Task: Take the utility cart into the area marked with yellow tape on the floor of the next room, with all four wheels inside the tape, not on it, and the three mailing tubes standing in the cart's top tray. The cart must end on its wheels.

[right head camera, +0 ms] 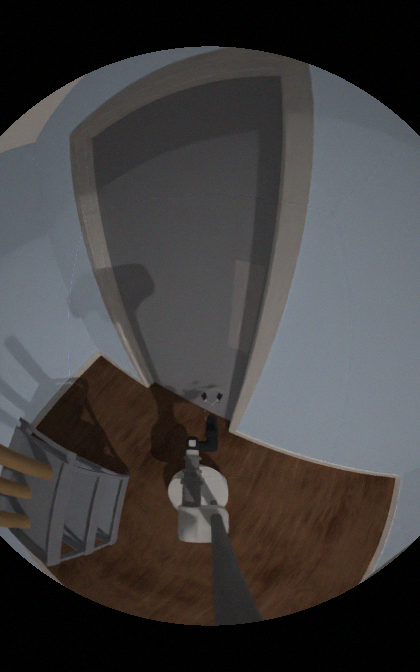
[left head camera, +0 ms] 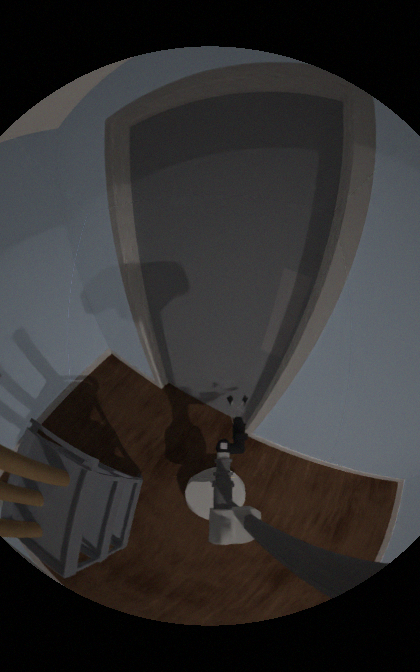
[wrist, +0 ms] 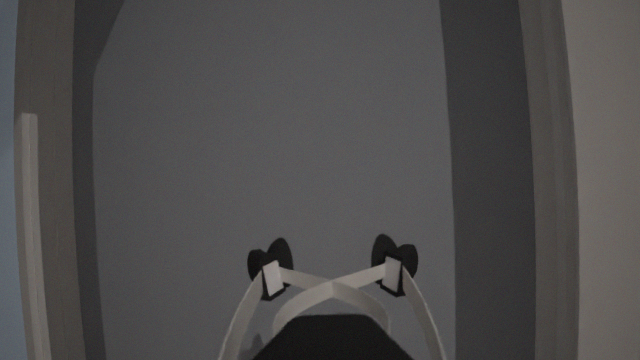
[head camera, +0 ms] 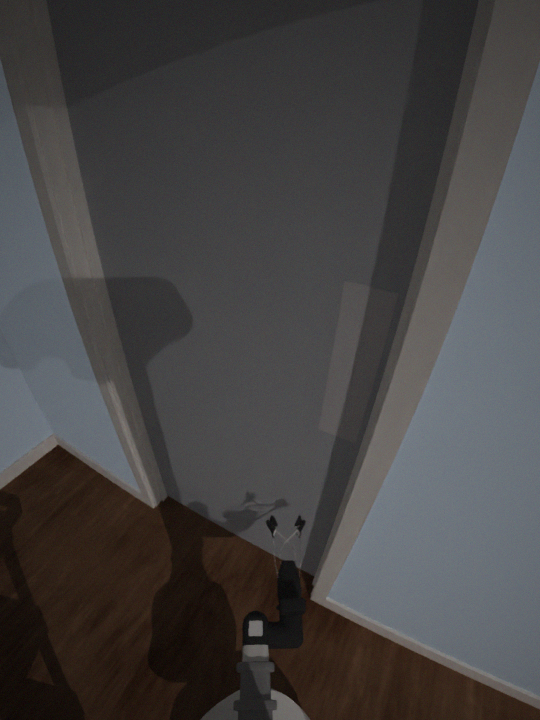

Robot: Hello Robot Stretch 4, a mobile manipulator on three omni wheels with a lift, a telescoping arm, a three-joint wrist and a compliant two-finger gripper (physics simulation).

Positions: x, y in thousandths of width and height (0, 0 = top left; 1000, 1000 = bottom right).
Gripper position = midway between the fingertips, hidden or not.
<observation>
In view: my gripper (head camera: 529, 717) and a grey door (right head camera: 446, 276).
My gripper is seen too in the wrist view (wrist: 520, 712).
</observation>
